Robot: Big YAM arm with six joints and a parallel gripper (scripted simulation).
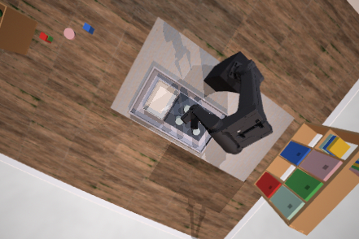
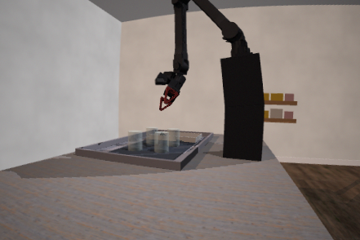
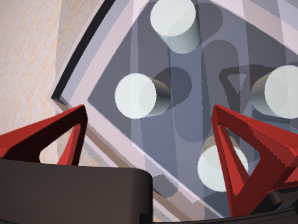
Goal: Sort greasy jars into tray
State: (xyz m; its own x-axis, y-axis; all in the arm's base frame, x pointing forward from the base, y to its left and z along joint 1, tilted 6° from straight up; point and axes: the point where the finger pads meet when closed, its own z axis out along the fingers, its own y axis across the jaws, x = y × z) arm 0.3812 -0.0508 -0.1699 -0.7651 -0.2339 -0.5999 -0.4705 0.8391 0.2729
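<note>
Right now the dark drying mat is 210 mm below my hand, 30 mm ahead of it and 10 mm to the right of it. From my hand the other things lie so: pale tray: 330 mm to the right, 200 mm below, 10 mm behind.
</note>
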